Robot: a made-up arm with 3 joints.
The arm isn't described. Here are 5 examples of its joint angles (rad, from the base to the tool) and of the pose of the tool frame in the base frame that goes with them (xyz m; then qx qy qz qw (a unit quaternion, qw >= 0)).
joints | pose
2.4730 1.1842 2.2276 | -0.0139 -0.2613 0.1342 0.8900 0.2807 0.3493 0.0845
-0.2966 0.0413 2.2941 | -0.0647 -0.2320 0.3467 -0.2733 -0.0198 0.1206 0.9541
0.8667 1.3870 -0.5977 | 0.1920 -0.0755 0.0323 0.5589 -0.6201 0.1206 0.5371
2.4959 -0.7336 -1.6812 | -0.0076 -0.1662 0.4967 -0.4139 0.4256 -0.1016 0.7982
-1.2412 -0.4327 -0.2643 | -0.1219 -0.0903 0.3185 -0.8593 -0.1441 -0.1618 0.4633
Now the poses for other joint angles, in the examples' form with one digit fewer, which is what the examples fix.
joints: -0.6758 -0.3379 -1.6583
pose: -0.054 -0.107 0.143 0.861 0.022 0.256 0.438
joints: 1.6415 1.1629 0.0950
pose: 0.156 -0.206 0.019 0.601 -0.359 0.414 0.581
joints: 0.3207 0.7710 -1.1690
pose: 0.013 -0.016 0.092 0.675 -0.335 -0.073 0.653
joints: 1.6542 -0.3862 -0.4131
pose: -0.117 -0.253 0.257 0.509 0.177 -0.089 0.838
